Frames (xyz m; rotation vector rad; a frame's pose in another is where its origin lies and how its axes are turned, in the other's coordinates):
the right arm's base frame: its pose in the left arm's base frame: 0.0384 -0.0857 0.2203 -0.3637 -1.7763 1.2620
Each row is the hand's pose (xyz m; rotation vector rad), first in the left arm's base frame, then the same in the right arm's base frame.
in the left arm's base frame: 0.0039 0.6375 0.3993 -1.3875 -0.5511 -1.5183
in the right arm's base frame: 0.5924 0.1689 -0.4205 -2.1547 1.8110 -0.4367
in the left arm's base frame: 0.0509 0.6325 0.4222 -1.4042 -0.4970 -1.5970
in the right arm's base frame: 0.5744 0.1353 -0.4566 -2.2343 1.8476 -0.4324
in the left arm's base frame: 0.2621 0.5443 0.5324 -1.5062 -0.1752 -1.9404
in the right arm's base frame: 0.4532 -0.0508 -0.5800 2.3051 -1.8146 0.2949
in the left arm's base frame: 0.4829 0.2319 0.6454 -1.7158 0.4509 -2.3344
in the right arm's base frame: 0.1779 -0.3394 -0.5765 1.8806 -1.4223 -0.0796
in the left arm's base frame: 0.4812 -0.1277 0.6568 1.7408 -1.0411 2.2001
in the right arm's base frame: -0.0565 -0.5056 -0.3599 1.4574 -1.1877 -0.4132
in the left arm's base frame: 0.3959 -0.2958 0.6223 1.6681 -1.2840 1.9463
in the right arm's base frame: -0.1391 -0.5279 -0.1884 1.2229 -1.1277 -0.5632
